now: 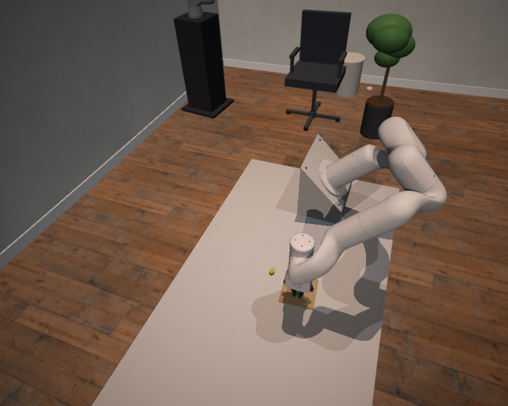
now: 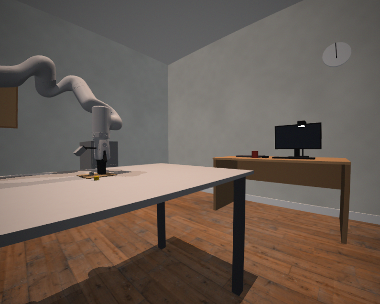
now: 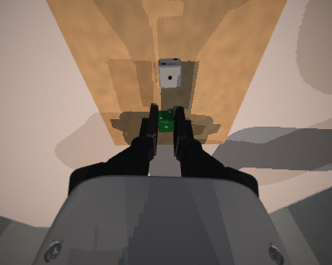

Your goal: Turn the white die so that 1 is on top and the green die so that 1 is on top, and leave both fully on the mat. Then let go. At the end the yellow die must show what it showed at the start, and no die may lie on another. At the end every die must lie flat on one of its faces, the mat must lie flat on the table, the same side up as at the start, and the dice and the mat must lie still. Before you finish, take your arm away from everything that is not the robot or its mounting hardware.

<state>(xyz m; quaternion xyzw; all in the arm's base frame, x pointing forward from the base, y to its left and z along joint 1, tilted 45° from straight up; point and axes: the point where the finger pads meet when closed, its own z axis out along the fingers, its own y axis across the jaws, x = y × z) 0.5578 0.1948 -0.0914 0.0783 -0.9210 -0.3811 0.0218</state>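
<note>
The green die lies 1 cm below my hand. The rest, counted from my hand: mat (2 cm behind, 2 cm below); white die (5 cm behind, 1 cm to the right, 1 cm below); yellow die (5 cm behind, 14 cm to the right, 2 cm below).
</note>
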